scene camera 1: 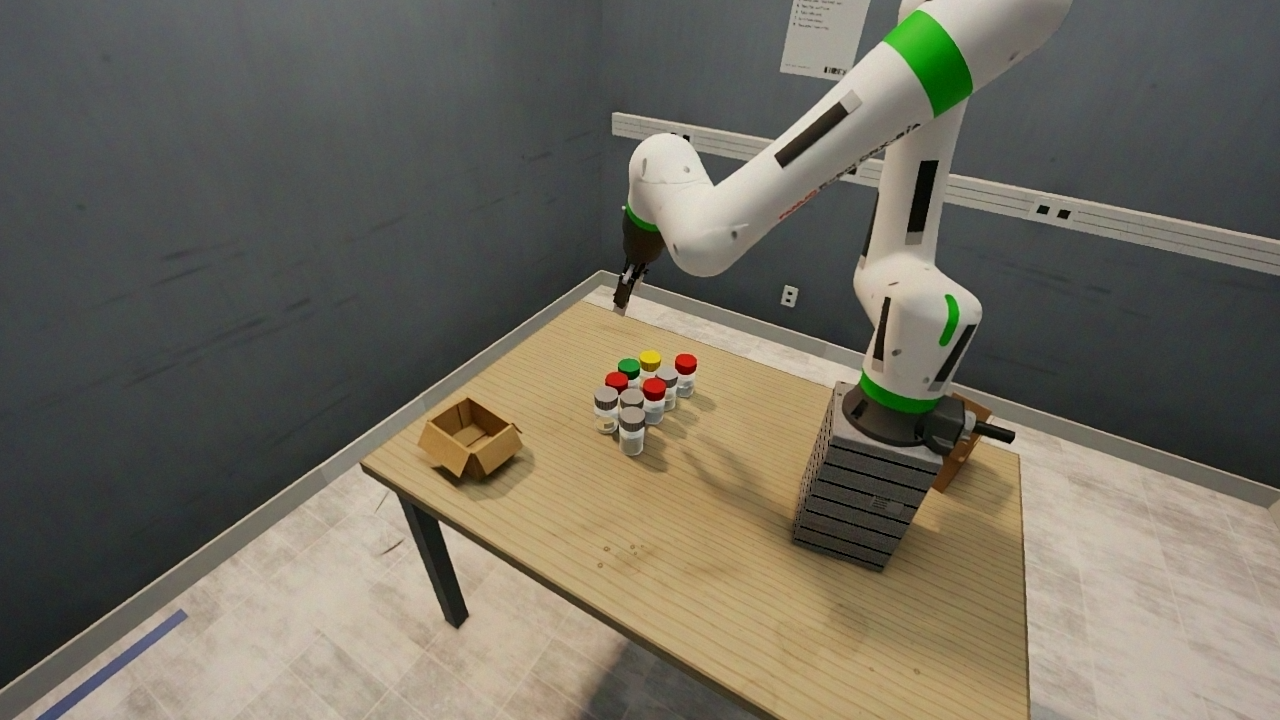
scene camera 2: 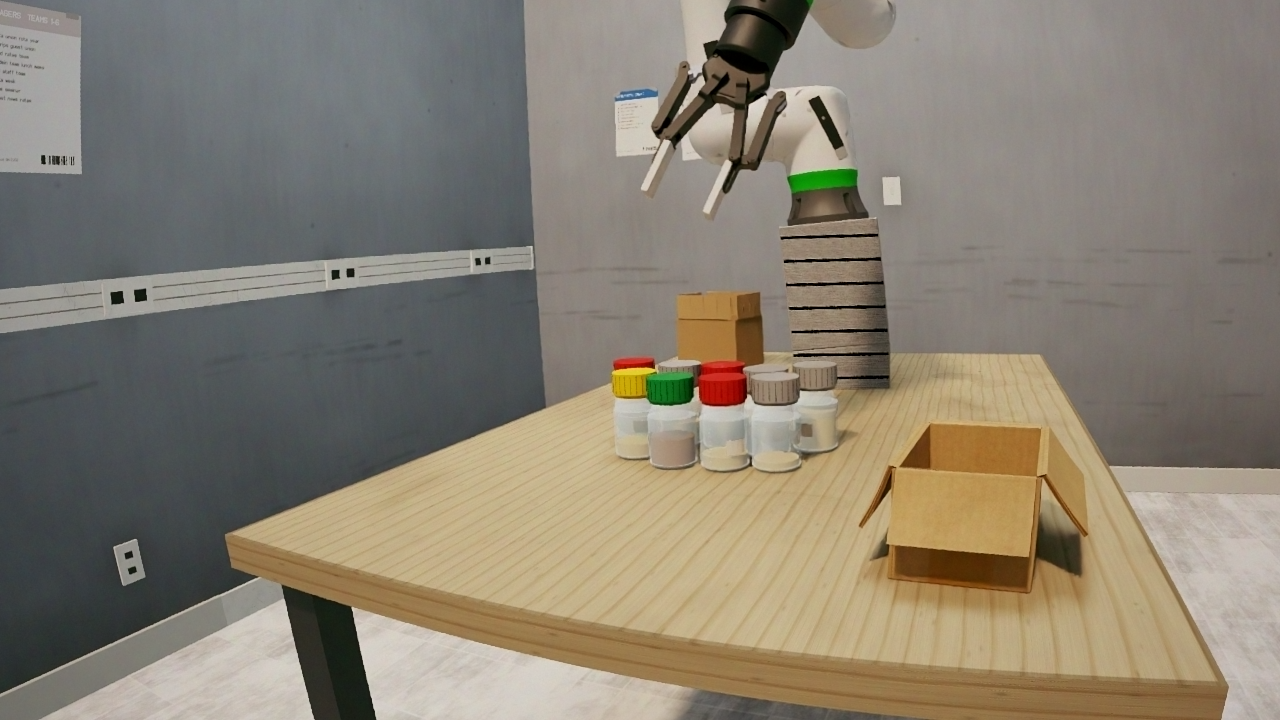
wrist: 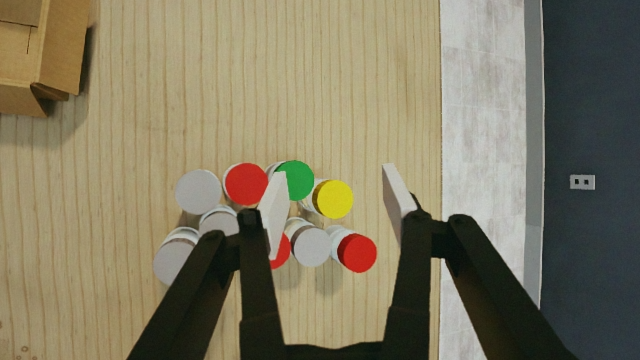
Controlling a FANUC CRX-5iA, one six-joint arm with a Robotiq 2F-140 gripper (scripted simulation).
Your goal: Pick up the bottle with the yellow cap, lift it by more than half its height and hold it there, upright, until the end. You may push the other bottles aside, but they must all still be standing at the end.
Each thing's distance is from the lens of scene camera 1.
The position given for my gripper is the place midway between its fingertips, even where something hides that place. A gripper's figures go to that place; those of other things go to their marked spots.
my gripper [scene camera 1: 626, 300]: 113 cm
red-capped bottle [scene camera 1: 685, 364]: 127 cm
box [scene camera 1: 951, 465]: 127 cm
red-capped bottle [scene camera 1: 654, 389]: 119 cm
grey-capped bottle [scene camera 1: 605, 398]: 116 cm
